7 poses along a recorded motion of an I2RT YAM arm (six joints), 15 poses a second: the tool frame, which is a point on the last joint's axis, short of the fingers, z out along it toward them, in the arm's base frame.
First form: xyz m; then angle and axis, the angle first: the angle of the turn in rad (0 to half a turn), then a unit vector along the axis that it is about.
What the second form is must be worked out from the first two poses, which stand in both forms.
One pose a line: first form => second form
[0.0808, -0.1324, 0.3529, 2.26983, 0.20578, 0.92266, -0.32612] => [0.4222, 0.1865, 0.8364, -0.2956, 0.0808, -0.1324, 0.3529]
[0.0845, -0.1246, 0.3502, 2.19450, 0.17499, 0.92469, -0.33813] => [0.4560, 0.1557, 0.8229, -0.3009, 0.0845, -0.1246, 0.3502]
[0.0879, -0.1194, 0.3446, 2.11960, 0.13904, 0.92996, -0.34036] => [0.4890, 0.1213, 0.8112, -0.2969, 0.0879, -0.1194, 0.3446]
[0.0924, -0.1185, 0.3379, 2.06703, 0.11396, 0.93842, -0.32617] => [0.5118, 0.0979, 0.8062, -0.2802, 0.0924, -0.1185, 0.3379]
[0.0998, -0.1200, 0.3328, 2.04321, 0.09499, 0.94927, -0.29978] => [0.5220, 0.0810, 0.8097, -0.2557, 0.0998, -0.1200, 0.3328]
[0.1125, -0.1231, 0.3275, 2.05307, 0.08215, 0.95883, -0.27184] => [0.5178, 0.0703, 0.8203, -0.2326, 0.1125, -0.1231, 0.3275]
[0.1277, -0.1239, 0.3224, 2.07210, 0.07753, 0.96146, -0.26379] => [0.5096, 0.0667, 0.8272, -0.2270, 0.1277, -0.1239, 0.3224]
